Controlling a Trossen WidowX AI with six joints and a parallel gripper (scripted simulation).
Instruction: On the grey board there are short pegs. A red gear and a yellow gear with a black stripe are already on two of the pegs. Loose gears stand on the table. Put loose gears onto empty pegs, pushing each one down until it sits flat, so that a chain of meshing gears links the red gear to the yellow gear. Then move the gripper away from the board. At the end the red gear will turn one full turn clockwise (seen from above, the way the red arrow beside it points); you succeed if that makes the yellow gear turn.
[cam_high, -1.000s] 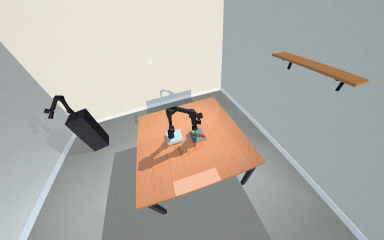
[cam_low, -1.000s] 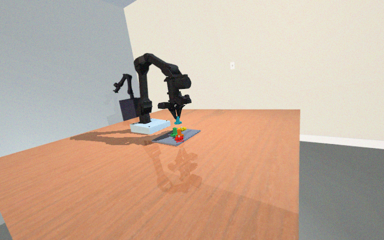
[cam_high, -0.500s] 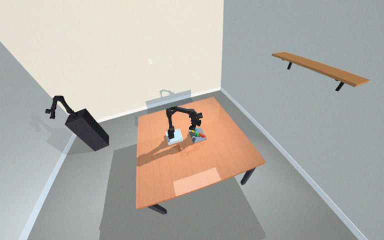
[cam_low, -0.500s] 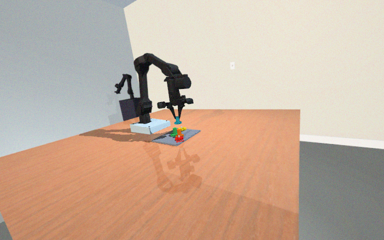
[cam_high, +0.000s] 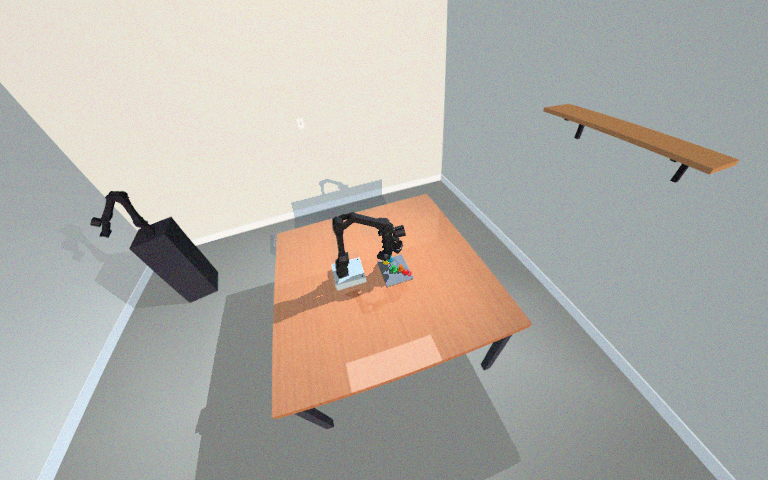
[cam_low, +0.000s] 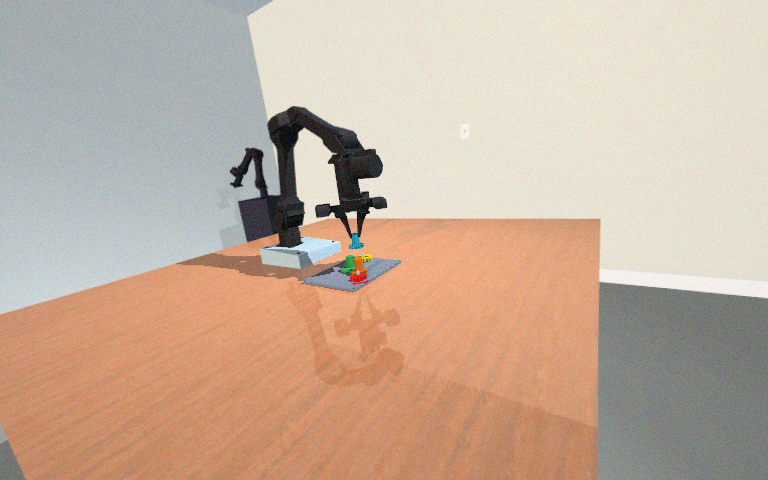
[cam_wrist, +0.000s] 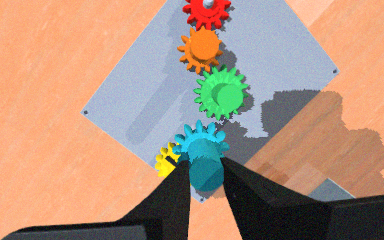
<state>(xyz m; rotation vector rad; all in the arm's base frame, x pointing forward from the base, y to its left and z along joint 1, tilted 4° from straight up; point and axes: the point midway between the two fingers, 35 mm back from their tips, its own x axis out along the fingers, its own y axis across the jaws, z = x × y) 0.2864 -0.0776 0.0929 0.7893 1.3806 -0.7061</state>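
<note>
My gripper tip is now 6 cm above the green gear and 4 cm to the left of it. From my gripper tip the other things lie so: teal gear: 1 cm below; yellow gear: 7 cm below, 4 cm to the left, 1 cm behind; orange gear: 7 cm to the right, 6 cm below, 4 cm ahead.
</note>
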